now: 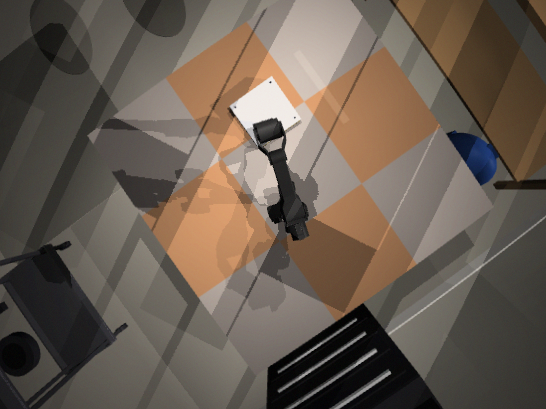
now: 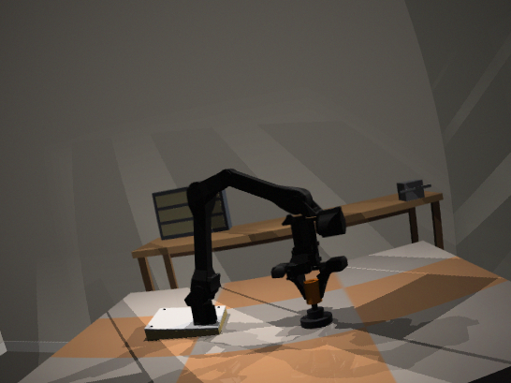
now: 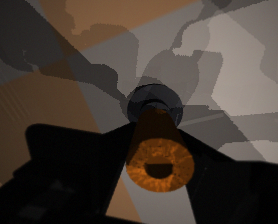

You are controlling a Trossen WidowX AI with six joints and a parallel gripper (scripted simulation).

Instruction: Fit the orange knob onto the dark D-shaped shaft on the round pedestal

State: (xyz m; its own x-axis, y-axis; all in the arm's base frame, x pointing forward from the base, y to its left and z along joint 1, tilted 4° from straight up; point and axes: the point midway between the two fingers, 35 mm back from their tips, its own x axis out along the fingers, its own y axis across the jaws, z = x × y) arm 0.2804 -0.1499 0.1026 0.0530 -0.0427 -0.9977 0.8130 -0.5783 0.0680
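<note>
My gripper tip is 20 mm below the orange knob. Round my gripper tip: round dark pedestal 40 mm below.
</note>
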